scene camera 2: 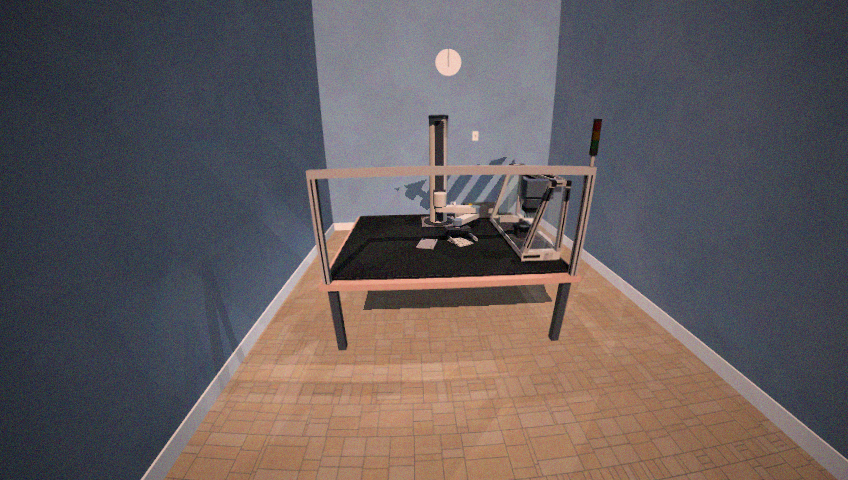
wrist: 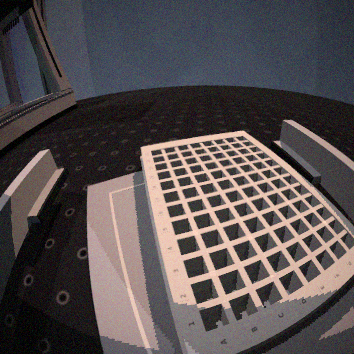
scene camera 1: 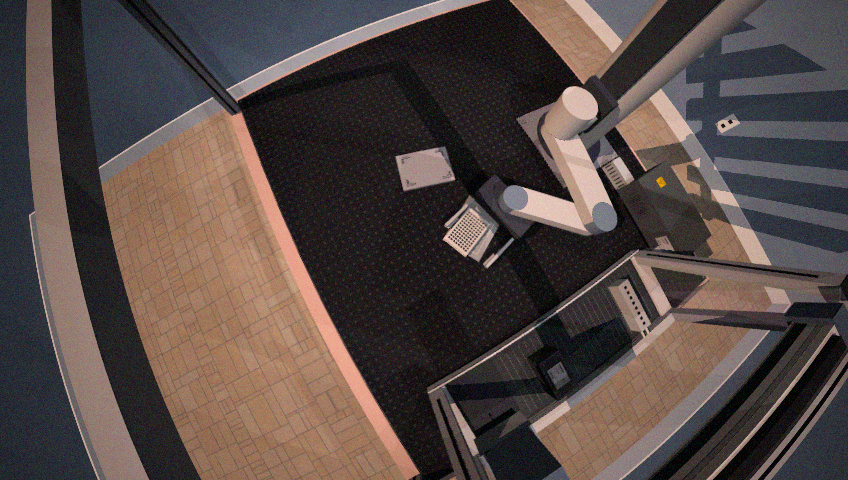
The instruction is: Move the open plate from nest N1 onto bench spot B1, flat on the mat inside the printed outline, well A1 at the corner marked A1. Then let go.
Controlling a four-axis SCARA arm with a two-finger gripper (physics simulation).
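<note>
The white open well plate lies askew over a light pad with a thin printed outline. Its far end reaches beyond the pad's edge in the wrist view. Its A1 well is at the near left corner there. Whether it lies fully flat is unclear. The pad resembles bench spot B1, but its label and A1 mark are not visible. A light slab with corner brackets, resembling nest N1, holds no plate. My gripper is open, its fingers apart on either side of the plate.
A framed enclosure stands on the right, holding a white block with holes and a dark device. A dark grey box and a white slotted block stand beside the arm base. A clear-panelled frame rises at the front.
</note>
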